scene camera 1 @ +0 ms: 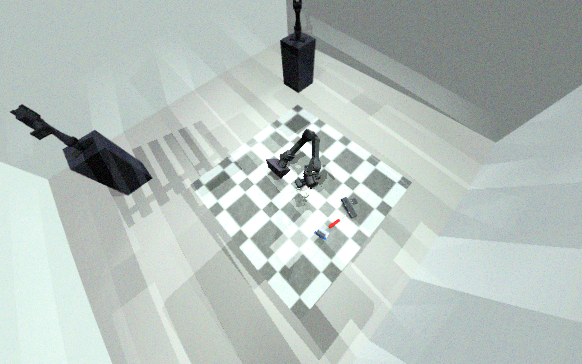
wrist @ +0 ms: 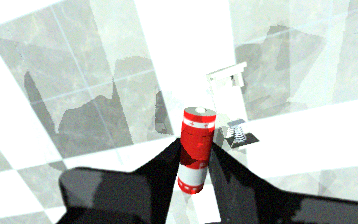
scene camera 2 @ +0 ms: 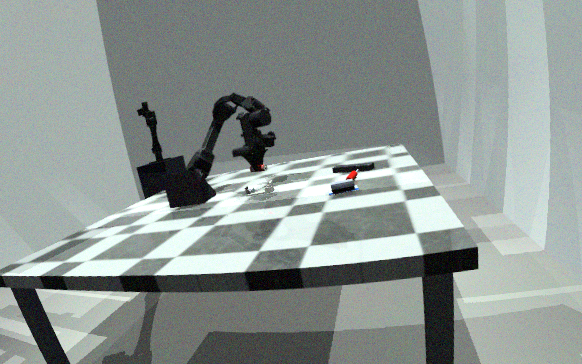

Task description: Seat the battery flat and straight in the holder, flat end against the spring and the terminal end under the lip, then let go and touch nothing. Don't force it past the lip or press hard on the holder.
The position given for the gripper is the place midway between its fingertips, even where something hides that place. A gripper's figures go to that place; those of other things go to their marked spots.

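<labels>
The gripper [wrist: 194, 144] is 11 cm from the lens, while a battery [wrist: 198, 125] is 8 cm from the lens.
</labels>
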